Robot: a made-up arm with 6 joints.
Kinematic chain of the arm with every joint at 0, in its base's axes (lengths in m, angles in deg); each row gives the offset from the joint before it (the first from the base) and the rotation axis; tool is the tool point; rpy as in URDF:
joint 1: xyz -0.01 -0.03 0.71 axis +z
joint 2: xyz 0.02 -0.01 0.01 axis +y
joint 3: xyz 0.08 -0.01 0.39 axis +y
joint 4: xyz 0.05 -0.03 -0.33 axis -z
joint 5: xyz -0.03 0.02 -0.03 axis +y
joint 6: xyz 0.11 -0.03 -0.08 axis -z
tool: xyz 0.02 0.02 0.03 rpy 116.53 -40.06 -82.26
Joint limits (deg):
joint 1: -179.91..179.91
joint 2: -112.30..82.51
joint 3: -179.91..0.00
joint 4: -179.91..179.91
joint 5: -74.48..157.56
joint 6: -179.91..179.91
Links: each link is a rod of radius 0.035 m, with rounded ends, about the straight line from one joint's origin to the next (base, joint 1, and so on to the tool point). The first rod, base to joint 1, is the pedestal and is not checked.
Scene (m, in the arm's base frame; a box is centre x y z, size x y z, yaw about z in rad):
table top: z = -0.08
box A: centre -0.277 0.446 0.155 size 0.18 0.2 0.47 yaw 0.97
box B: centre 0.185 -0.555 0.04 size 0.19 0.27 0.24 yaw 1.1
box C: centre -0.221 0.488 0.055 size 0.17 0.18 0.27 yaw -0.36
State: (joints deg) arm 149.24 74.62 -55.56 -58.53 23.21 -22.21
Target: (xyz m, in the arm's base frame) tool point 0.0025 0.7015 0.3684
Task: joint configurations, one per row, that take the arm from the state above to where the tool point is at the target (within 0.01 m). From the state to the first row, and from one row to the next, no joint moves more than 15 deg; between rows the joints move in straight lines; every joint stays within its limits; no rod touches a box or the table.
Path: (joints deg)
1: 150.12 61.81 -63.35 -55.52 28.30 -17.03
2: 151.00 49.01 -71.15 -52.50 33.40 -11.84
3: 151.88 36.20 -78.94 -49.49 38.49 -6.66
4: 152.76 23.39 -86.73 -46.47 43.58 -1.47
5: 153.64 10.59 -94.52 -43.46 48.68 3.71
6: 140.90 23.83 -97.67 -45.14 46.51 -0.12
7: 128.16 37.07 -100.82 -46.82 44.35 -3.94
8: 115.42 50.31 -103.97 -48.50 42.19 -7.77
9: 102.68 63.55 -107.12 -50.18 40.03 -11.60
10: 89.94 76.80 -110.27 -51.86 37.86 -15.43

